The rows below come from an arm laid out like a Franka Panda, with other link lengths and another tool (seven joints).
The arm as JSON. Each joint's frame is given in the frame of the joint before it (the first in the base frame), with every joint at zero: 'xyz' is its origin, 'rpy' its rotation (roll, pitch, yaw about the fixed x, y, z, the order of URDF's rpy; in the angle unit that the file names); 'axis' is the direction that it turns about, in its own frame. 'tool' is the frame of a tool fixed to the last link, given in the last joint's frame.
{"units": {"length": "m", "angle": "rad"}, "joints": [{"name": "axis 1", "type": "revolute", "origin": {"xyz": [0.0, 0.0, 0.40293], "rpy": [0.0, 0.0, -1.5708]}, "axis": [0.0, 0.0, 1.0]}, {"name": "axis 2", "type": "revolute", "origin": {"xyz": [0.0, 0.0, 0.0], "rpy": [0.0, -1.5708, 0.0]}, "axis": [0.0, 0.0, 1.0]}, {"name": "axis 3", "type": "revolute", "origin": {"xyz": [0.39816, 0.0, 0.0], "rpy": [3.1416, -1.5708, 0.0]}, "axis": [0.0, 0.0, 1.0]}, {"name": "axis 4", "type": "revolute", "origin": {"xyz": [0.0, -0.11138, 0.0], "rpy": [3.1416, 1.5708, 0.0]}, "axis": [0.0, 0.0, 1.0]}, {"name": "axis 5", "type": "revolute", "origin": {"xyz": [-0.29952, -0.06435, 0.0], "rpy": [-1.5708, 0.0, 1.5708]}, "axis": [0.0, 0.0, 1.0]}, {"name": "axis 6", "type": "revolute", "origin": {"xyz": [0.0, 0.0, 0.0], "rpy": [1.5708, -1.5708, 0.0]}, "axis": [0.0, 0.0, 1.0]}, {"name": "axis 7", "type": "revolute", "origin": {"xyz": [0.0, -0.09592, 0.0], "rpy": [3.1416, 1.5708, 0.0]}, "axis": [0.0, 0.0, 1.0]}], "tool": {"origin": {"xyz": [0.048, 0.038, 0.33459], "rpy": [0.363, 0.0, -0.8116]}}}
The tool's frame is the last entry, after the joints.
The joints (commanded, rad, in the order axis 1, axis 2, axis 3, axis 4, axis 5, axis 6, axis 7), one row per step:
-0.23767, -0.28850, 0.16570, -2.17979, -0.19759, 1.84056, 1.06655
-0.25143, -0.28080, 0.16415, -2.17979, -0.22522, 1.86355, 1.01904
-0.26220, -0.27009, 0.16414, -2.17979, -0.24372, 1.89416, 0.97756
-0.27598, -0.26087, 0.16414, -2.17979, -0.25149, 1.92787, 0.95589
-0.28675, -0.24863, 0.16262, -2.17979, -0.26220, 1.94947, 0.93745
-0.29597, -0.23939, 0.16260, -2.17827, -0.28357, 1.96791, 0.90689
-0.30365, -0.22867, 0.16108, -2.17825, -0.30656, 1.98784, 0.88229
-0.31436, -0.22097, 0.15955, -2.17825, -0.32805, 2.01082, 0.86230
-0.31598, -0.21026, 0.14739, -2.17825, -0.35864, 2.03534, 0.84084
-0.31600, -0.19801, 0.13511, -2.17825, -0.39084, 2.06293, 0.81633
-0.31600, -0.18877, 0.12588, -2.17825, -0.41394, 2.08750, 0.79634
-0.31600, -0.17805, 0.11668, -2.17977, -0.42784, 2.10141, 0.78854
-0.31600, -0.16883, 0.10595, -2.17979, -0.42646, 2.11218, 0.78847
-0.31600, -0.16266, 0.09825, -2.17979, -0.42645, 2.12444, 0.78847
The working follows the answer.
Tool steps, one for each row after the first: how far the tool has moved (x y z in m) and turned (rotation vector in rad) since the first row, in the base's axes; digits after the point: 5 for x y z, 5 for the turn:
0.00709, -0.01075, 0.00097, -0.02120, -0.00076, 0.04525
0.01707, -0.01711, 0.00102, -0.03459, -0.00727, 0.08854
0.02738, -0.02309, 0.00177, -0.04025, -0.02411, 0.10714
0.03369, -0.02978, -0.00040, -0.04677, -0.02666, 0.12238
0.03958, -0.03697, -0.00037, -0.06389, -0.02488, 0.15572
0.04531, -0.04464, -0.00136, -0.08159, -0.02237, 0.18482
0.05135, -0.05335, -0.00044, -0.09957, -0.02636, 0.20704
0.05753, -0.06449, -0.00016, -0.12242, -0.02661, 0.23407
0.06482, -0.07462, -0.00022, -0.14627, -0.02618, 0.26786
0.07141, -0.08142, 0.00014, -0.16370, -0.02858, 0.29599
0.07406, -0.08752, -0.00326, -0.17068, -0.02422, 0.30572
0.07593, -0.09212, -0.00667, -0.16537, -0.02641, 0.29862
0.07869, -0.09536, -0.00805, -0.16340, -0.03238, 0.29526

Tool pose at each row, in the base's axes (x y z in m, rotation vector in rad; rounded; the steps above come from the unrounded poses):
0.43337, -0.09728, 0.44937, -2.38073, -1.71641, 0.61089
0.44046, -0.10803, 0.45034, -2.36237, -1.77740, 0.63792
0.45045, -0.11440, 0.45039, -2.34287, -1.83737, 0.65045
0.46075, -0.12038, 0.45114, -2.34398, -1.86915, 0.64022
0.46707, -0.12706, 0.44897, -2.33793, -1.89065, 0.64612
0.47295, -0.13425, 0.44900, -2.32064, -1.93484, 0.67015
0.47869, -0.14192, 0.44801, -2.30582, -1.97327, 0.69513
0.48472, -0.15063, 0.44893, -2.30103, -2.00593, 0.71239
0.49091, -0.16177, 0.44921, 2.26723, 2.02181, -0.73179
0.49819, -0.17190, 0.44915, 2.21479, 2.03398, -0.74927
0.50479, -0.17870, 0.44951, 2.17213, 2.04479, -0.75806
0.50743, -0.18480, 0.44611, 2.15731, 2.04889, -0.76866
0.50931, -0.18940, 0.44271, 2.16832, 2.04635, -0.76212
0.51206, -0.19264, 0.44132, 2.17281, 2.04337, -0.75272

